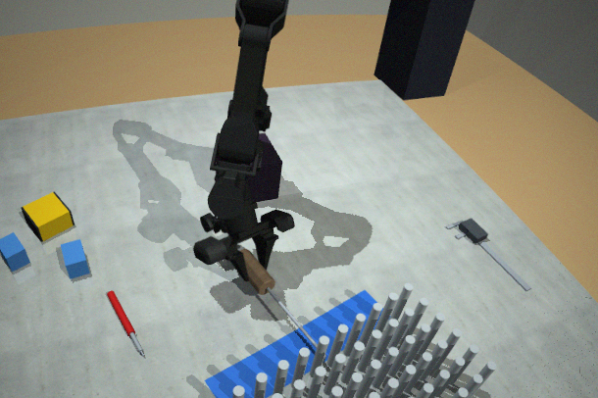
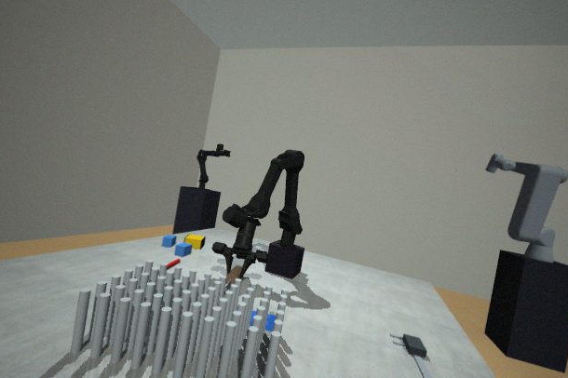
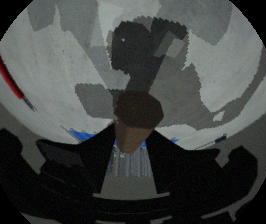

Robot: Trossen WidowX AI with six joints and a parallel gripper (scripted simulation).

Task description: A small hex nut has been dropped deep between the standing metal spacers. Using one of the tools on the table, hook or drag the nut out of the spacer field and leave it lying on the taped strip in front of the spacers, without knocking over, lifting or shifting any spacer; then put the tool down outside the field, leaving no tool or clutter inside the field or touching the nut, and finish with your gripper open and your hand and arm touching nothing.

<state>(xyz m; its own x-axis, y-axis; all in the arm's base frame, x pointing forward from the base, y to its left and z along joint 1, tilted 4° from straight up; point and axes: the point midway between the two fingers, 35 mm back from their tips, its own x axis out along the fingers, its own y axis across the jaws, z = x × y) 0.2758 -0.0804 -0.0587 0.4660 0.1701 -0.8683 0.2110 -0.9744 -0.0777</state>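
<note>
Now: gripper tip 160 mm short of the blue taped strip, 30 mm to the right of it and 30 mm above it. The rest, counted from my gripper tip: yellow block: 290 mm behind, 360 mm to the right, 10 mm below; then hook tool: 100 mm ahead, 20 mm to the left; then red-handled screwdriver: 30 mm ahead, 240 mm to the right, 20 mm below.
</note>
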